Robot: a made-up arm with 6 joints.
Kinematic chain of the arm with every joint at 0, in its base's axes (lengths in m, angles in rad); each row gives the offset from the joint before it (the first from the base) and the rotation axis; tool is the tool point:
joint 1: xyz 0 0 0.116 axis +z
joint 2: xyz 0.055 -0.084 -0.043 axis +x
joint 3: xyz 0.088 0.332 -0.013 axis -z
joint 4: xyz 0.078 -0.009 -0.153 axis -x
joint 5: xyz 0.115 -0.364 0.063 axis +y
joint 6: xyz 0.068 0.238 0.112 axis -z
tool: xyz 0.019 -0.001 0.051
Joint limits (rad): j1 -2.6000..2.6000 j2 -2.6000..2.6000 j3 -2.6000..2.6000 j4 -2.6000..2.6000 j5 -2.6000..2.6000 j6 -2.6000..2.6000
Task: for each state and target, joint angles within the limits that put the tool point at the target. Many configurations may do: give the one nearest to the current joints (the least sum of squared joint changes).
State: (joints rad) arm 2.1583 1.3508 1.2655 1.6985 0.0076 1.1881
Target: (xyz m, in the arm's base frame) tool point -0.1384 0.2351 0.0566
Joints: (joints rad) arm 2.2930 1.3711 1.8244 1.6321 0.2073 1.1743
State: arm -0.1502 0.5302 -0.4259 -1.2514 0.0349 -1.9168
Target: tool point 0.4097 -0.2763 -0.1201
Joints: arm -0.8494 0.1442 -0.3012 -1.3401 0.1188 -1.9024
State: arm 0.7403 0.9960 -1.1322 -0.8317 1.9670 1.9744
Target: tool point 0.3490 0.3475 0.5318
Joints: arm 0.1787 1.4582 -0.8265 -0.6259 2.1360 1.9881
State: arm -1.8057 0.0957 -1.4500 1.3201 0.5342 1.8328
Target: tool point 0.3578 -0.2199 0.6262
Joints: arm -1.5878 0.9594 -0.9926 1.7506 0.7909 1.7110
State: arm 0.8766 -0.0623 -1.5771 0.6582 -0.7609 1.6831
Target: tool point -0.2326 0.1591 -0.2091
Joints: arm 1.0546 -0.8230 -1.6443 1.0251 -0.7374 1.6886
